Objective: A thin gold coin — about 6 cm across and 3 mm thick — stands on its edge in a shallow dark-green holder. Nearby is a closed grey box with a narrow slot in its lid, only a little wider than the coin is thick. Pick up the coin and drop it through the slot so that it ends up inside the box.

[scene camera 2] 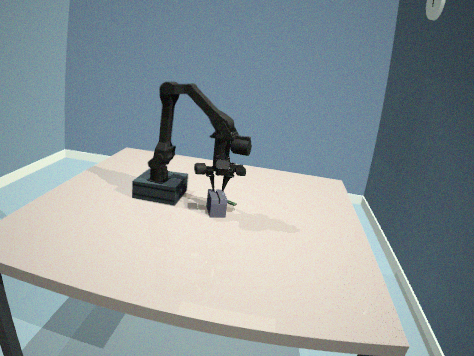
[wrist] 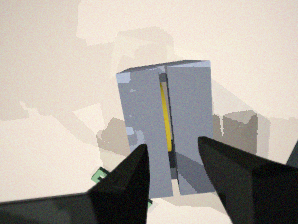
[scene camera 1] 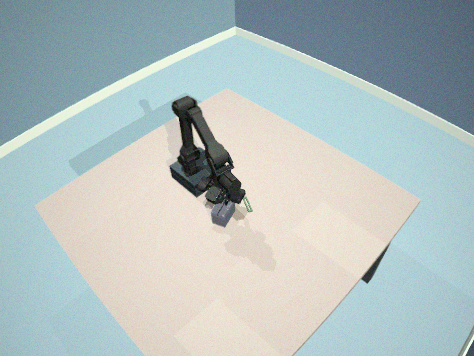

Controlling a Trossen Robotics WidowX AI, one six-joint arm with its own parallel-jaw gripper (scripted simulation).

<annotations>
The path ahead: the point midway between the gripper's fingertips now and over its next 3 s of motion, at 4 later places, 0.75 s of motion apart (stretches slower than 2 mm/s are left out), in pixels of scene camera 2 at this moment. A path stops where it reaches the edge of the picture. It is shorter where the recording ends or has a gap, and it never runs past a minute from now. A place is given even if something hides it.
My gripper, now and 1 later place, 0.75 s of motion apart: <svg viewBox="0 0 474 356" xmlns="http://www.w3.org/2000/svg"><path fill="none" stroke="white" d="M217 190L217 176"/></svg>
</annotations>
